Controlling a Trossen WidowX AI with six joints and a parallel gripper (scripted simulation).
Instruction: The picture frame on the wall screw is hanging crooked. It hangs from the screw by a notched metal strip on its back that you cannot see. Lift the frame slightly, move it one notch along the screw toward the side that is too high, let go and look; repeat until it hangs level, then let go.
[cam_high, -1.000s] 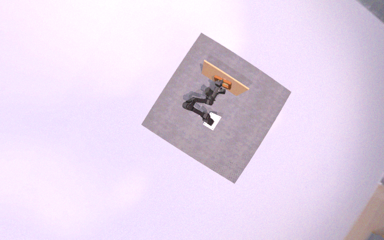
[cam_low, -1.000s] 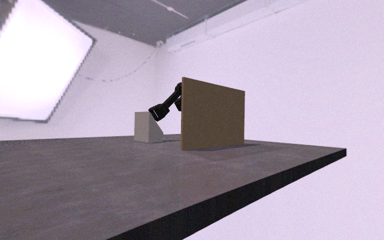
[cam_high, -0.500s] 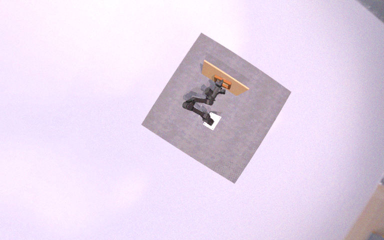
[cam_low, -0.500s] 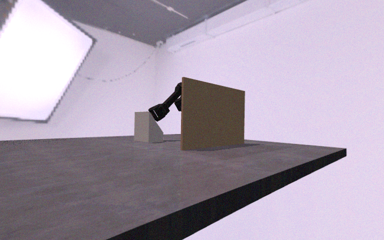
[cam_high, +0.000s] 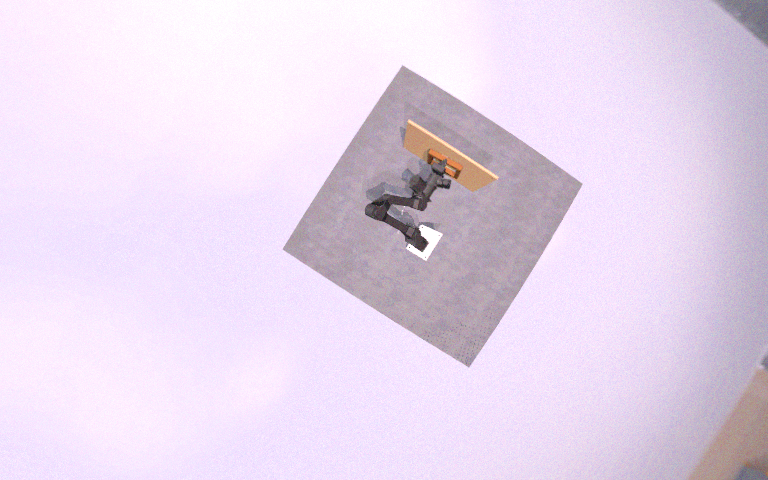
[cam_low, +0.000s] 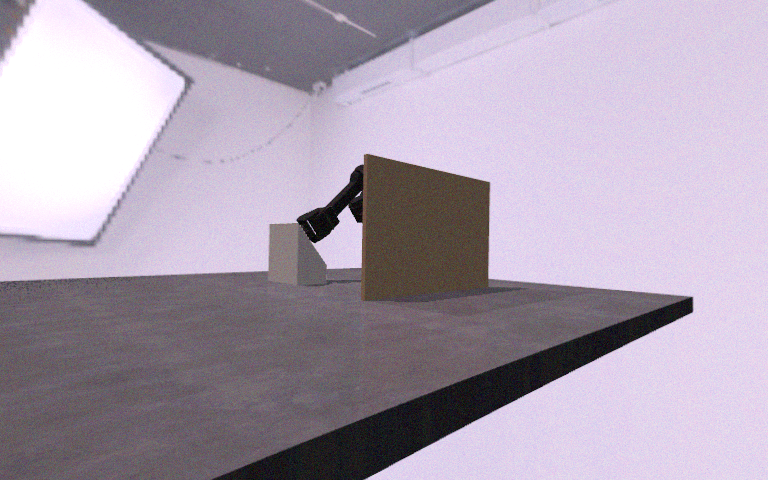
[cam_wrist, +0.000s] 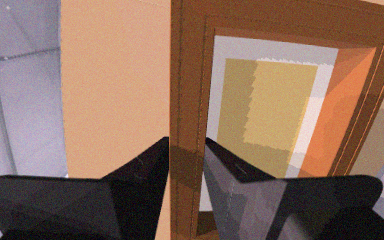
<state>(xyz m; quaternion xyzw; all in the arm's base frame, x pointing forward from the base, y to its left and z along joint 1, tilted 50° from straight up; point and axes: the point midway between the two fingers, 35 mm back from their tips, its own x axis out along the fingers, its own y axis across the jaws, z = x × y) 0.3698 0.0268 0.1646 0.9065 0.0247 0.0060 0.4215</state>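
Right now the picture frame is 1 cm ahead of my gripper tip, 1 cm to the right of it and 5 cm below it. The rest, counted from my gripper tip: wall board: 2 cm ahead, 6 cm below.
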